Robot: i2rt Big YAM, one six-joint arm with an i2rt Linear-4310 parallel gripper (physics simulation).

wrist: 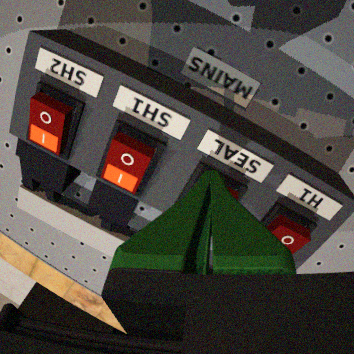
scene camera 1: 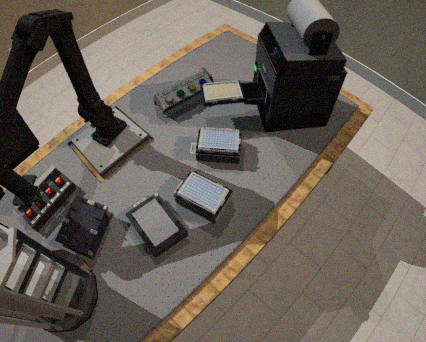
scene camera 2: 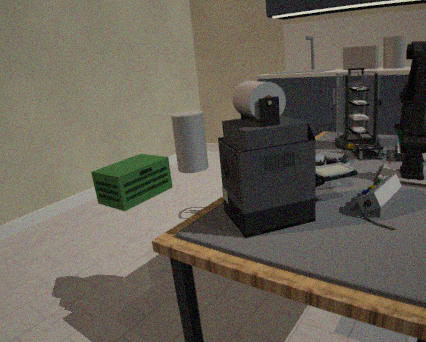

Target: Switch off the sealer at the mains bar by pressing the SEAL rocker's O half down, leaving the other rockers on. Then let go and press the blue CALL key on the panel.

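Seen in the pictures: gripper, fingertip midpoint: (wrist: pixel 211 179) (scene camera 1: pixel 42 203); arm's base, origin of the base link: (scene camera 1: pixel 109 131) (scene camera 2: pixel 411 174).
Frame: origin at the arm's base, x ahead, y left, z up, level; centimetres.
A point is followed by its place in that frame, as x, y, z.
Observation:
The mains bar (scene camera 1: pixel 70 187) @(4.2, -25.6, 1.1) (wrist: pixel 95 107) @(1.6, -28.8, 2.2) carries labelled red rockers. The SH2 rocker (wrist: pixel 49 125) @(0.1, -26.9, 3.2) and SH1 rocker (wrist: pixel 127 162) @(0.0, -31.7, 3.4) show lit orange I halves. A red sliver of the SEAL rocker (wrist: pixel 233 192) @(0.7, -37.5, 2.9) shows beside my green fingertips; its lamp is hidden in the wrist view. The HI rocker (wrist: pixel 288 234) @(0.0, -41.4, 3.4) shows its O half, its lower part hidden. My gripper (wrist: pixel 211 179) @(1.2, -36.0, 3.6) (scene camera 1: pixel 38 196) @(1.2, -36.0, 3.6) is shut and empty, its tips over the SEAL rocker; contact cannot be told. The blue CALL key (scene camera 1: pixel 202 81) @(19.1, 34.4, 5.2) (scene camera 2: pixel 366 192) @(18.9, 35.8, 5.1) is at one end of the grey panel (scene camera 1: pixel 187 101) @(16.2, 27.7, -1.5) (scene camera 2: pixel 371 206) @(17.1, 39.2, 1.6).
A black machine (scene camera 1: pixel 300 92) @(55.9, 36.1, 17.5) (scene camera 2: pixel 270 175) @(46.5, 56.3, 16.9) with a white roll stands at the table's far corner. Plates on holders (scene camera 1: pixel 218 140) @(38.8, 13.4, 5.2) (scene camera 1: pixel 203 192) @(44.5, -4.5, 4.6) and a grey-topped tray (scene camera 1: pixel 156 224) @(37.7, -19.5, 2.0) lie mid-table. A black block (scene camera 1: pixel 84 226) @(20.2, -33.1, 4.2) sits beside the mains bar; a rack is at the lower left.

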